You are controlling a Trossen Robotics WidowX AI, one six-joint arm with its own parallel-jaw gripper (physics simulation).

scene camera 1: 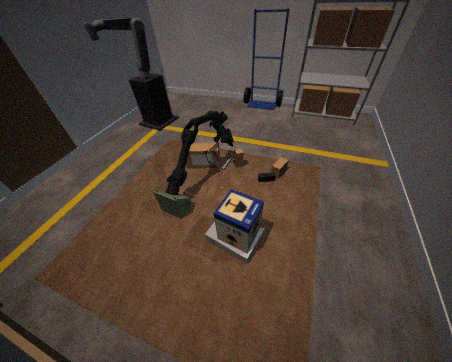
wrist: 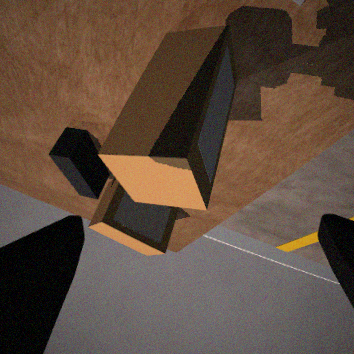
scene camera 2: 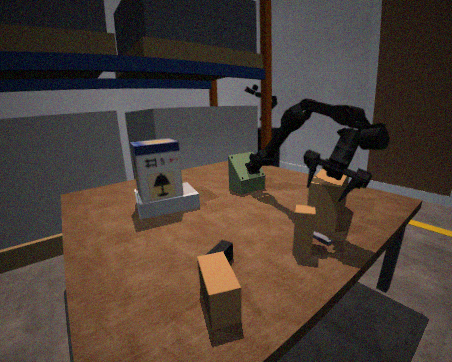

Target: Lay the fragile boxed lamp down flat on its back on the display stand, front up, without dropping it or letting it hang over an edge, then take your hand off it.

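Pixels of known places: gripper, fingertip midpoint: (scene camera 1: 233,144) (wrist: 203,226) (scene camera 2: 322,194); arm's base at its link origin: (scene camera 1: 171,193) (scene camera 2: 252,168).
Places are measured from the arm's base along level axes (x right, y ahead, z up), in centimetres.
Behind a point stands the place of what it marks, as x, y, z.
Note:
The boxed lamp (scene camera 1: 239,220) @[9.2, 49.8, 17.7] (scene camera 2: 160,172) @[-4.9, 46.8, 6.5] is a pale box with a blue-edged top. It rests on the display stand (scene camera 1: 215,238) @[11.2, 38.5, -2.8] (scene camera 2: 185,202) @[-6.6, 38.5, -7.4], a low light-grey slab. Its blue-bordered face with a large black lamp picture points up; a smaller lamp picture shows on a side face. The box looks level and within the stand's edges in the scene views. My gripper (scene camera 1: 228,143) @[-53.9, 14.0, 5.6] (scene camera 2: 327,189) @[-53.9, 14.0, 5.6] (wrist: 203,226) @[-53.9, 14.0, 5.6] is open and empty, above the table well away from the boxed lamp, near a tall cardboard block. The boxed lamp does not show in the wrist view.
The tall cardboard block (scene camera 1: 204,148) @[-41.5, -2.7, 5.0] (scene camera 2: 325,205) @[-48.5, 4.8, -2.0] stands by my gripper. A smaller cardboard block (scene camera 1: 239,155) @[-50.6, 20.7, 0.1] (scene camera 2: 304,232) @[-54.7, 21.1, -3.7] (wrist: 150,182) @[-52.5, 19.4, 2.0] is beside it. Another cardboard block (scene camera 1: 280,166) @[-54.1, 50.2, -2.1] (scene camera 2: 220,290) @[-63.0, 50.9, -2.1] (wrist: 132,220) @[-57.0, 45.8, -4.5] is near a black block (scene camera 1: 266,177) @[-44.7, 44.1, -6.9] (scene camera 2: 224,250) @[-47.1, 41.7, -6.1] (wrist: 80,160) @[-46.3, 40.0, -7.3]. A green wedge (scene camera 1: 172,204) @[7.1, 6.9, 1.4] (scene camera 2: 239,181) @[-2.8, 9.6, -4.5] is at the arm's base.

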